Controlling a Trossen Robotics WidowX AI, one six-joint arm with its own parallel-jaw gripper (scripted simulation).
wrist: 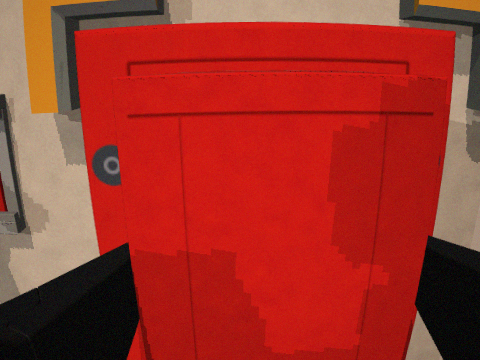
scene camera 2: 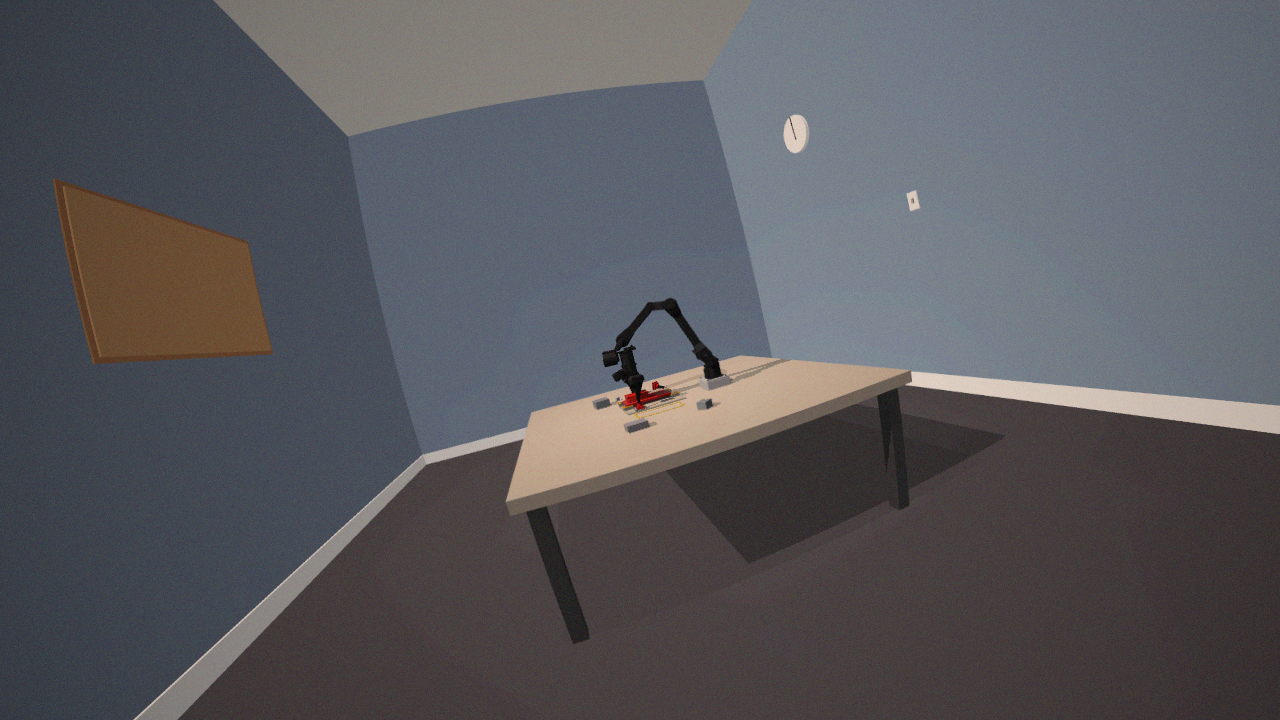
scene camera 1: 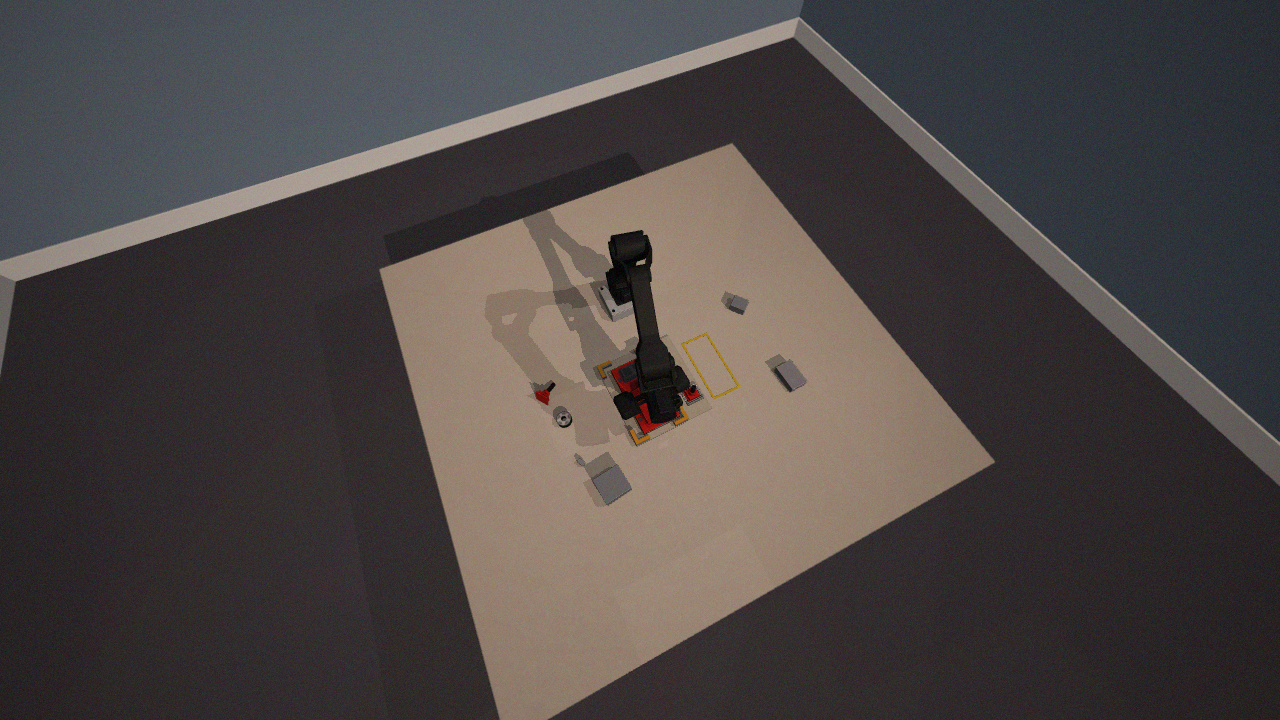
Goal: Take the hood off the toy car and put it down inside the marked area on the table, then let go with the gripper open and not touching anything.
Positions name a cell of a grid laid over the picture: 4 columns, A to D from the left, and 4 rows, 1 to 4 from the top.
Observation:
I see my gripper (scene camera 1: C3).
My gripper shows as well in the wrist view (wrist: C3).

